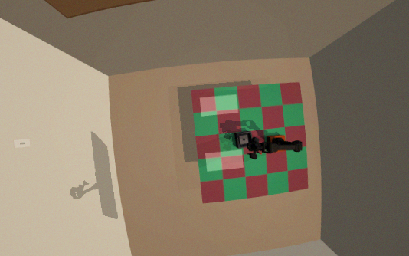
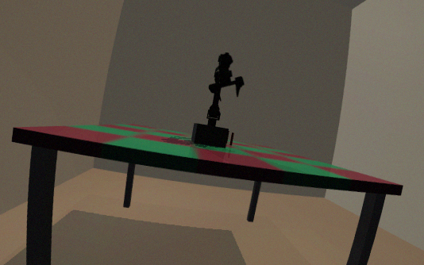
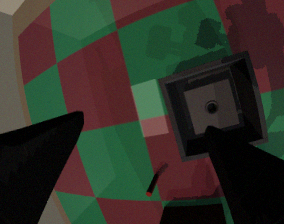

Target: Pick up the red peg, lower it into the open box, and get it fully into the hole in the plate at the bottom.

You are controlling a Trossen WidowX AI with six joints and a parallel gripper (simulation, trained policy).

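Right now the red peg is 21 cm behind my gripper tip, 6 cm to the left of it and 21 cm below it. From my gripper tip the other things lie so: box 1 cm behind, 7 cm to the right, 23 cm below.
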